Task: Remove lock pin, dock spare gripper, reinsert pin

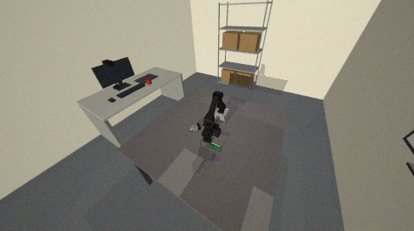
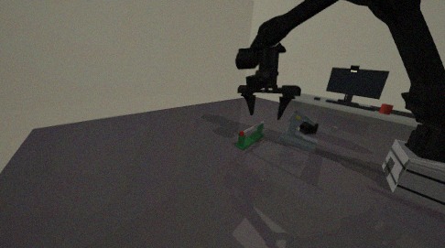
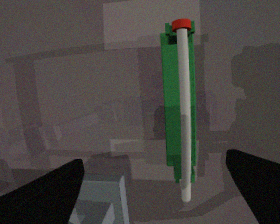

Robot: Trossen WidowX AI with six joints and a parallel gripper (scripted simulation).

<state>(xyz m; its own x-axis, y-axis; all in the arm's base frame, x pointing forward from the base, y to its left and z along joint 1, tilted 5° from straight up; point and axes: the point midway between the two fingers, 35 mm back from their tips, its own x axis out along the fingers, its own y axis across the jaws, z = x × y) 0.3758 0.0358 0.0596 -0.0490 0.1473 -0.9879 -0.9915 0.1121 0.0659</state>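
The spare gripper is 240 mm to the right of my gripper tip, 110 mm behind it and 60 mm below it. The rest, counted from my gripper tip: mount: 100 mm behind, 90 mm to the right, 30 mm below; green cradle: 60 mm below, 20 mm to the left, 20 mm ahead.
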